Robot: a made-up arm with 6 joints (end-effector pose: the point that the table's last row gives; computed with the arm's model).
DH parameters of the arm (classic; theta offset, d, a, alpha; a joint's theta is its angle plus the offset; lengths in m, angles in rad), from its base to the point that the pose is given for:
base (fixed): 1.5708 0.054 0 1.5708
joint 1: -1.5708 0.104 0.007 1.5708
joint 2: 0 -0.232 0.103 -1.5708
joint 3: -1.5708 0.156 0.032 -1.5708
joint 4: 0 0.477 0.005 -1.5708
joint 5: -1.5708 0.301 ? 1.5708
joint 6: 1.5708 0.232 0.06 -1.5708
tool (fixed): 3.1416 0.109 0 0
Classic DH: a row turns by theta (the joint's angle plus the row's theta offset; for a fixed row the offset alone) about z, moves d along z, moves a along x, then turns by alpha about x.
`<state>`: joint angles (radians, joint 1 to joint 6).
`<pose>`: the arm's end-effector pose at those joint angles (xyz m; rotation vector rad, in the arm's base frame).
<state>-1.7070 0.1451 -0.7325 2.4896 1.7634 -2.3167</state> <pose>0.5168 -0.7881 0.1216 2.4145 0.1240 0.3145</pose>
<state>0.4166 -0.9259 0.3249 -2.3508 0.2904 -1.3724</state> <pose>-0.3841 0.3035 -0.6517 2.4629 -1.2225 0.7864</pose>
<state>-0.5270 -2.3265 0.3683 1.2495 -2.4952 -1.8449</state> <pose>0.0018 0.6080 -0.0885 -2.0665 -1.8182 -1.2672</pose>
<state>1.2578 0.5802 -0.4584 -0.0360 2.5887 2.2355</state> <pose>0.3459 0.3024 -0.3126 -0.3254 1.7331 -2.2638</pose>
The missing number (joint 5, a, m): 0.052
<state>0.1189 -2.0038 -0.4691 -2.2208 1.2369 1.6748</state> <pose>-0.5535 -0.2858 0.0804 -0.4860 0.8631 2.4272</pose>
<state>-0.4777 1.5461 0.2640 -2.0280 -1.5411 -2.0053</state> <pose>0.5662 -0.0343 0.2572 1.0461 -0.6556 1.5474</pose>
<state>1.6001 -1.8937 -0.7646 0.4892 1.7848 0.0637</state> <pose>-0.5262 -0.3614 -0.1206 -1.0994 -0.5299 1.5000</pose>
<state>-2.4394 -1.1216 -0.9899 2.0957 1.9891 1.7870</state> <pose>-0.3993 -0.0855 0.5237 -0.7938 2.0661 1.0011</pose>
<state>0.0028 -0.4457 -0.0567 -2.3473 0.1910 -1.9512</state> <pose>0.0392 -0.2423 -0.7468 2.3030 -0.8447 1.0386</pose>
